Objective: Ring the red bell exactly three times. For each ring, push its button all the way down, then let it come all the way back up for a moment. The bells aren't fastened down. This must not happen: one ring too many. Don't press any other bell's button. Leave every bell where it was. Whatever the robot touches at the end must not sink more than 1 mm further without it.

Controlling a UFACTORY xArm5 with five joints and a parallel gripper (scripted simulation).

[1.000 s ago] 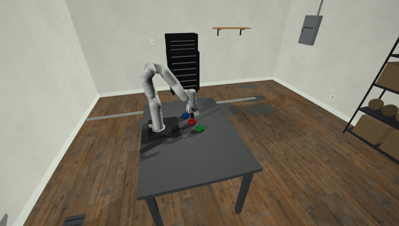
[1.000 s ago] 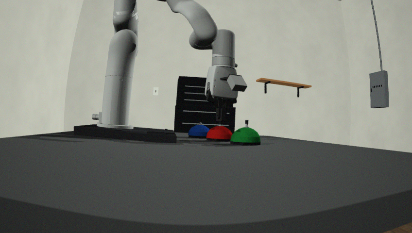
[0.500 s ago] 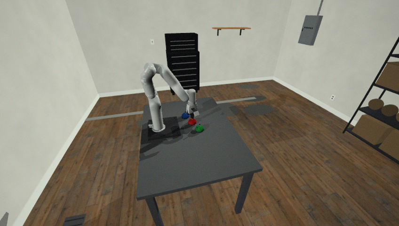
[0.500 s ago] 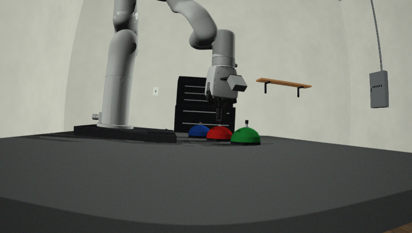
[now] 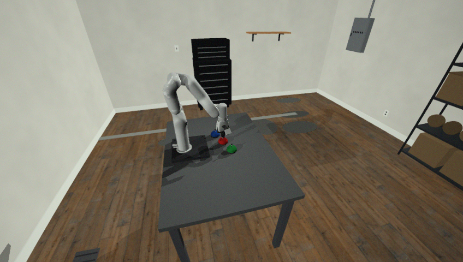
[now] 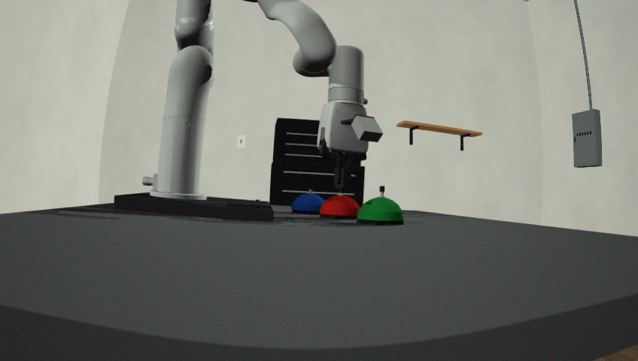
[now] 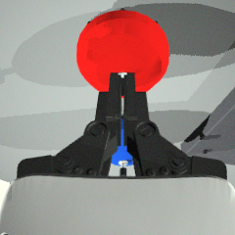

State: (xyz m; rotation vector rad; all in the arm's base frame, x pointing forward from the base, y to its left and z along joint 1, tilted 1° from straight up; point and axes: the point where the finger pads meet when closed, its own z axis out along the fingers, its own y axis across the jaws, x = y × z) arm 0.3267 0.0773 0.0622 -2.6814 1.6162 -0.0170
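My hand is 4 cm above the red bell. Round my hand: blue bell: 6 cm behind, 12 cm to the left, 4 cm below; then green bell: 6 cm ahead, 12 cm to the right, 4 cm below.
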